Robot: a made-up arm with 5 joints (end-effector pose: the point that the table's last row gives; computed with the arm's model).
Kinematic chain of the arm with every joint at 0, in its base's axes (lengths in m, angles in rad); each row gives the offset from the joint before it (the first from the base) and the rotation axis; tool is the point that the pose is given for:
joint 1: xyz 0 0 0.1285 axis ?
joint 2: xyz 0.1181 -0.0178 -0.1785 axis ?
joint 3: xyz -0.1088 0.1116 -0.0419 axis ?
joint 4: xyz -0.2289 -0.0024 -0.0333 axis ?
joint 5: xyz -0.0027 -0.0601 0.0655 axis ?
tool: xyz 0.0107 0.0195 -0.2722
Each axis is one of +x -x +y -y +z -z.
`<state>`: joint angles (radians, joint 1 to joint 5).
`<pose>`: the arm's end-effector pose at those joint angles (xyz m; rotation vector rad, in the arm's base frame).
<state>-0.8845 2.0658 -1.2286 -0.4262 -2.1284</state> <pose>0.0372 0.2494 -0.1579 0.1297 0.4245 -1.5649</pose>
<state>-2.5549 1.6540 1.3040 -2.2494 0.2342</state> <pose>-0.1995 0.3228 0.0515 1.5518 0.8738 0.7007</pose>
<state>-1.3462 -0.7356 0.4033 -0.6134 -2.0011</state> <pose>-0.1204 0.0473 0.1592 -1.1172 2.2123 0.3042</pose>
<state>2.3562 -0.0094 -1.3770 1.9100 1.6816</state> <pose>-0.2140 -0.2046 -0.4408 -1.3115 0.6728 -0.5343</pose>
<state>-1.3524 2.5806 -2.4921 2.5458 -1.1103</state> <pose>0.2638 -0.0902 0.0074 0.6938 -0.9883 0.1292</pose>
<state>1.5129 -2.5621 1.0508 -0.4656 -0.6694</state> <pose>-0.1540 -0.2843 -0.0961 -2.0720 -0.5299 -1.1041</pose>
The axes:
joint 1: +z
joint 2: +x
joint 3: +y
joint 4: -y
joint 5: +x

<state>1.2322 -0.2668 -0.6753 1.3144 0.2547</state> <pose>-0.0682 0.0500 -0.2067 1.2239 -1.7436 1.2913</pose>
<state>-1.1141 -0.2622 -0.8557 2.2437 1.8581</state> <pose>0.0981 0.1935 -0.5128 -0.6007 -1.0343 1.7923</pose>
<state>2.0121 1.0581 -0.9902 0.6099 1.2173</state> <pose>-0.2802 -0.2189 0.1019 2.7728 0.4455 0.8164</pose>
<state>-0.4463 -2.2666 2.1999 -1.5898 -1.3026</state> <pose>0.2259 0.1800 -0.0106 -1.5073 -2.3111 1.3661</pose>
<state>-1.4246 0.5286 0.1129 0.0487 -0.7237</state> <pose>-0.0496 0.2187 -0.2822 -0.1232 0.1810 -1.3818</pose>
